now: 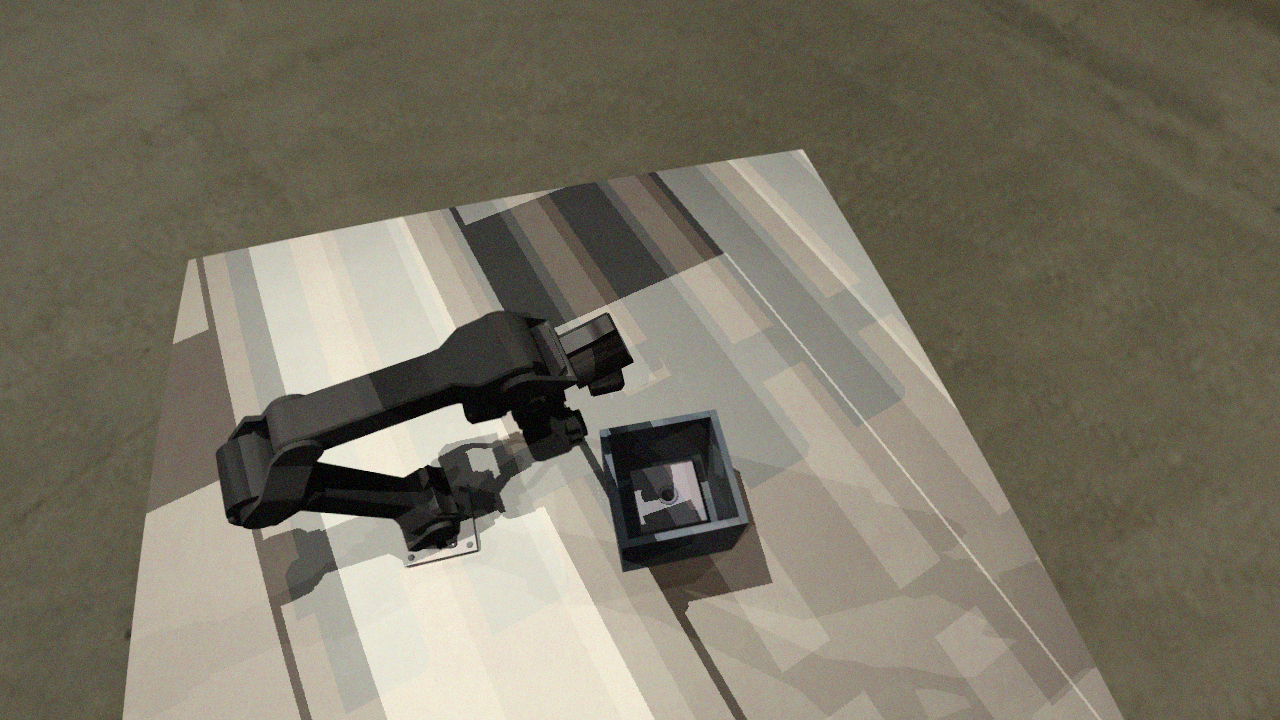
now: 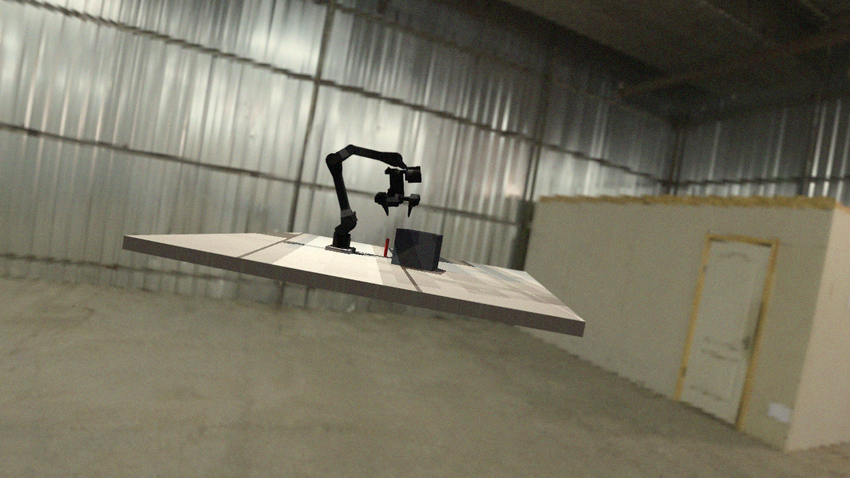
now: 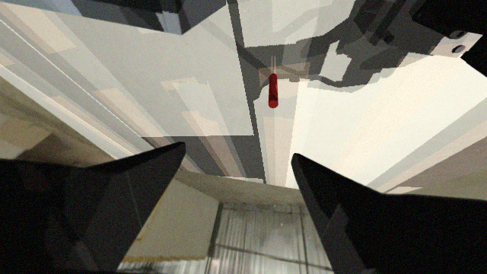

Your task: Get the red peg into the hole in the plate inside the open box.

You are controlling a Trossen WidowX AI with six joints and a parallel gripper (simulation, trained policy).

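My gripper tip is now 140 mm above the red peg, 40 mm past it and 20 mm to the right of it. Round my gripper tip: pale plate (150 mm ahead, 140 mm below, 120 mm to the right).
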